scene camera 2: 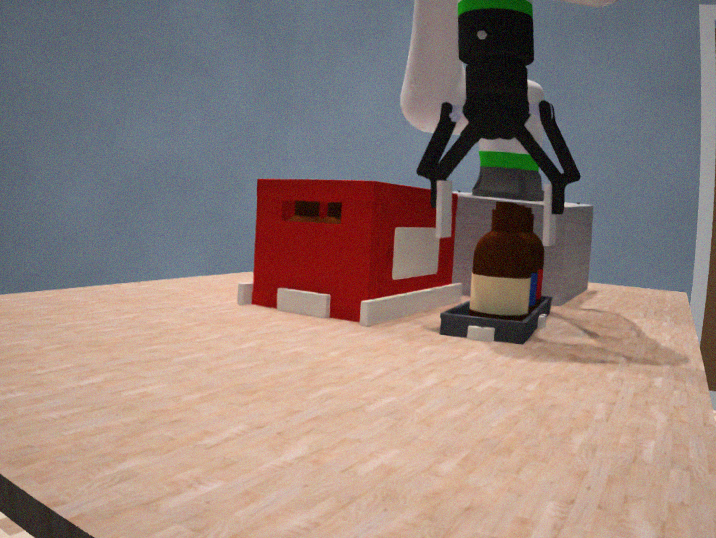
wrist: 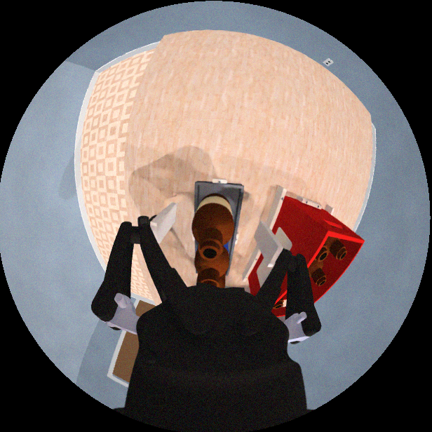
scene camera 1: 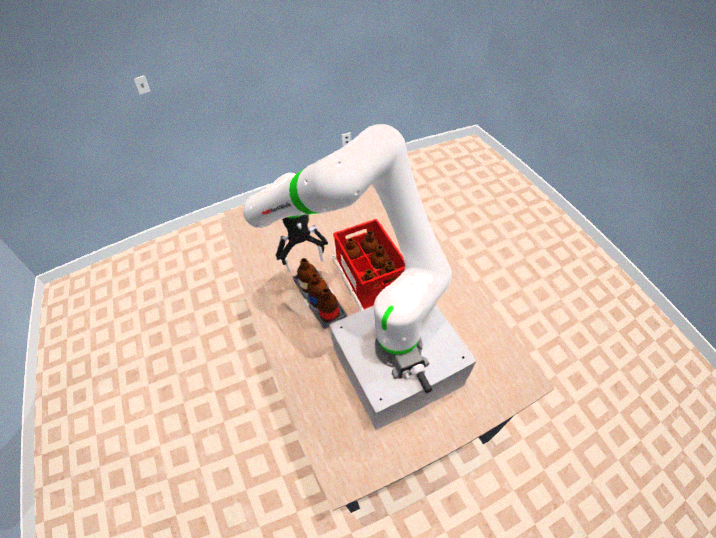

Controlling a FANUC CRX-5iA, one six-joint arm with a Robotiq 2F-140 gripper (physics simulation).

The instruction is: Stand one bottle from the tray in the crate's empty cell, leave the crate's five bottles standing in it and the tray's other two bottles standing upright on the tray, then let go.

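Frame: origin at the arm's base, x left, y back, z up, level; metres.
Seen in the pictures: gripper, fingertip midpoint: [scene camera 2: 494, 241] [scene camera 1: 304, 263]; arm's base, origin of the base link: [scene camera 2: 507, 198] [scene camera 1: 398, 346].
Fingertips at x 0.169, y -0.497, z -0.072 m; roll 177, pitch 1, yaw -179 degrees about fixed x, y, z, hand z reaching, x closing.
Pixels of each thing's middle, then the offset from my fingertips to it. "*": a spot on its surface instead. Level surfaces: height alone.
- cream-labelled brown bottle, body centre: [scene camera 2: 502, 265] [scene camera 1: 306, 273] dx +0.003, dy +0.024, dz -0.030 m
- dark tray, surface spot: [scene camera 2: 454, 327] * dx -0.025, dy -0.044, dz -0.102 m
- blue-labelled bottle, body centre: [scene camera 2: 512, 261] [scene camera 1: 317, 288] dx -0.014, dy +0.108, dz -0.030 m
- red-labelled bottle, body centre: [scene camera 2: 519, 258] [scene camera 1: 327, 303] dx -0.029, dy +0.187, dz -0.030 m
- red crate, body centre: [scene camera 2: 361, 244] [scene camera 1: 370, 264] dx -0.240, dy +0.079, dz -0.025 m
- wooden table, its level: dz -0.112 m
My gripper [scene camera 1: 305, 260] [scene camera 2: 496, 238] [wrist: 217, 220] is open and empty. Its fingers appear on either side of the neck of the cream-labelled brown bottle [scene camera 1: 305, 271] [scene camera 2: 500, 295] [wrist: 213, 225]; contact does not show. That bottle stands upright at one end of the dark tray [scene camera 2: 454, 327] [wrist: 220, 188]. Behind it stand the blue-labelled bottle [scene camera 1: 316, 285] and the red-labelled bottle [scene camera 1: 328, 309], largely hidden in scene camera 2. The red crate [scene camera 1: 368, 296] [scene camera 2: 312, 248] [wrist: 300, 225] holds five brown bottles. Its empty cell [scene camera 1: 360, 263] is the middle one on the tray side.
Pale guide strips [scene camera 2: 410, 303] line the crate's foot. The grey robot base block [scene camera 1: 428, 376] [scene camera 2: 570, 248] stands beyond the crate and tray. The arm [scene camera 1: 410, 214] passes over the crate's side. All stand on a wooden table [scene camera 1: 312, 404] [scene camera 2: 289, 404].
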